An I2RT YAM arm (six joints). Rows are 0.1 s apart.
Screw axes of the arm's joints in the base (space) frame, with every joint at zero. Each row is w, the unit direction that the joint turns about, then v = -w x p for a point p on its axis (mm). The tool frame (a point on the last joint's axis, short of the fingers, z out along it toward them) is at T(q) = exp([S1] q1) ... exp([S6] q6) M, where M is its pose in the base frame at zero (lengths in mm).
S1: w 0 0 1 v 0.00 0.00 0.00
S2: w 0 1 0 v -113.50 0.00 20.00
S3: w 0 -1 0 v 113.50 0.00 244.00
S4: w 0 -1 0 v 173.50 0.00 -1.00
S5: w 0 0 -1 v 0.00 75.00 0.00
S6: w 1 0 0 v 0.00 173.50 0.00
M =
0 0 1 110.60
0 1 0 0.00
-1 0 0 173.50
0 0 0 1
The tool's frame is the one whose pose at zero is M.
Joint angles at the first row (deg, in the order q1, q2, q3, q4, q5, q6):
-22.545, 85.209, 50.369, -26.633, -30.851, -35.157
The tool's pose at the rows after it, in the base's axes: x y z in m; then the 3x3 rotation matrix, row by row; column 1 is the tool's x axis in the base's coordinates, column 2 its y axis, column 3 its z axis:
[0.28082, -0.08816, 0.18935], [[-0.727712, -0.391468, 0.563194], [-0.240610, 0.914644, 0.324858], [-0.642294, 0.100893, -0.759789]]
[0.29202, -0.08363, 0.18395], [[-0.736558, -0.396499, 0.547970], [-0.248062, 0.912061, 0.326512], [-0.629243, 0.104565, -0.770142]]
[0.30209, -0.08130, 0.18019], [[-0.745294, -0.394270, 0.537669], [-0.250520, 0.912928, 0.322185], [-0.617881, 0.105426, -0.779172]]
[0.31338, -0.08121, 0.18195], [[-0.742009, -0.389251, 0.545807], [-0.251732, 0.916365, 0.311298], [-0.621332, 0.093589, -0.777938]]
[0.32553, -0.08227, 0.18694], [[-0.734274, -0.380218, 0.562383], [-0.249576, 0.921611, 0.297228], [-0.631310, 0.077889, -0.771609]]
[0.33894, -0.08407, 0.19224], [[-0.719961, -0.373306, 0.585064], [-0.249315, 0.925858, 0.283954], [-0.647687, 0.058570, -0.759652]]
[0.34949, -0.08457, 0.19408], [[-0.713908, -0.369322, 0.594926], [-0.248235, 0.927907, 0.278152], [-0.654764, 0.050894, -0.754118]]
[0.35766, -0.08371, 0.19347], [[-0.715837, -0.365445, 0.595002], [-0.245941, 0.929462, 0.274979], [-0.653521, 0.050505, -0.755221]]
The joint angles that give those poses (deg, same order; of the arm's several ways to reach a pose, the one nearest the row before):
-20.928, 87.984, 51.898, -25.562, -30.305, -34.152
-19.267, 90.587, 53.276, -24.686, -29.277, -33.168
-18.153, 92.902, 54.850, -24.164, -28.272, -32.272
-17.431, 94.738, 57.100, -23.573, -27.420, -31.397
-16.905, 96.379, 59.856, -23.135, -26.610, -30.391
-16.492, 98.216, 62.828, -22.305, -25.999, -29.562
-16.053, 99.963, 65.123, -21.889, -25.583, -28.905
-15.529, 101.536, 66.848, -21.823, -25.103, -28.250

